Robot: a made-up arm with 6 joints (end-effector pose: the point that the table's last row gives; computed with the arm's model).
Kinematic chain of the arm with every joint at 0, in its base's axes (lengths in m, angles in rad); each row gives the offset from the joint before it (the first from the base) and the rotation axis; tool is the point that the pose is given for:
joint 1: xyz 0 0 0.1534 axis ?
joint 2: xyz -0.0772 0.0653 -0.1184 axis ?
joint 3: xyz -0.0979 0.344 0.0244 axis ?
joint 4: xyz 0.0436 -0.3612 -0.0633 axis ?
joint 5: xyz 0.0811 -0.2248 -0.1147 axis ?
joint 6: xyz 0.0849 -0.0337 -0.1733 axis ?
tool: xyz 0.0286 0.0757 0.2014
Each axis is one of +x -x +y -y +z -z.
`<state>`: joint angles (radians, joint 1 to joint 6).
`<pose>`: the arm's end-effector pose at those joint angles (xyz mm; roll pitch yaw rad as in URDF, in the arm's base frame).
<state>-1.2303 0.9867 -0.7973 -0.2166 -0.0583 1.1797</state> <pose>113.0 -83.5 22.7 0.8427 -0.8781 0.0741</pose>
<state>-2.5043 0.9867 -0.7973 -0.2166 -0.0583 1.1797</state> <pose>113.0 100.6 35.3 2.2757 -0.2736 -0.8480</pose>
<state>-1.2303 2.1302 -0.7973 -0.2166 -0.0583 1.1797</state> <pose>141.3 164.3 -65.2 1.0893 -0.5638 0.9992</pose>
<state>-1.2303 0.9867 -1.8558 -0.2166 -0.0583 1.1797</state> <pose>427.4 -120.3 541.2 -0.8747 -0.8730 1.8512</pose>
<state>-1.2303 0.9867 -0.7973 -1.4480 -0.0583 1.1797</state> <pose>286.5 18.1 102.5 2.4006 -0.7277 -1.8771</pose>
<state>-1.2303 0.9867 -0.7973 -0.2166 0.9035 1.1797</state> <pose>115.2 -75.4 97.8 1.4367 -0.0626 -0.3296</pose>
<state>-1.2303 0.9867 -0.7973 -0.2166 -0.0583 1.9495</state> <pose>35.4 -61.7 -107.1 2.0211 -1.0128 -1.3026</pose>
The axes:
joint 1: -x
joint 2: +y
joint 3: +x
joint 4: +y
joint 5: +x
joint 6: -y

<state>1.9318 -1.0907 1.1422 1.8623 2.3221 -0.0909</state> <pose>401.4 -695.8 28.2 -0.0248 0.8118 -1.2761</pose>
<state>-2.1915 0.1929 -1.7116 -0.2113 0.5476 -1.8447</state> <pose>363.2 -333.6 133.0 1.3875 0.5777 1.7659</pose>
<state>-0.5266 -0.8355 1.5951 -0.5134 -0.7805 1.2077</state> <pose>373.4 817.8 70.6 1.9137 0.0265 -2.0778</pose>
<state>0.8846 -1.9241 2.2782 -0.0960 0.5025 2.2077</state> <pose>-29.3 514.6 -693.5 2.4752 0.0516 -0.4548</pose>
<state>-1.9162 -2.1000 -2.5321 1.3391 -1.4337 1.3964</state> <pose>-377.9 209.5 1218.3 0.2412 1.2632 -0.1751</pose>
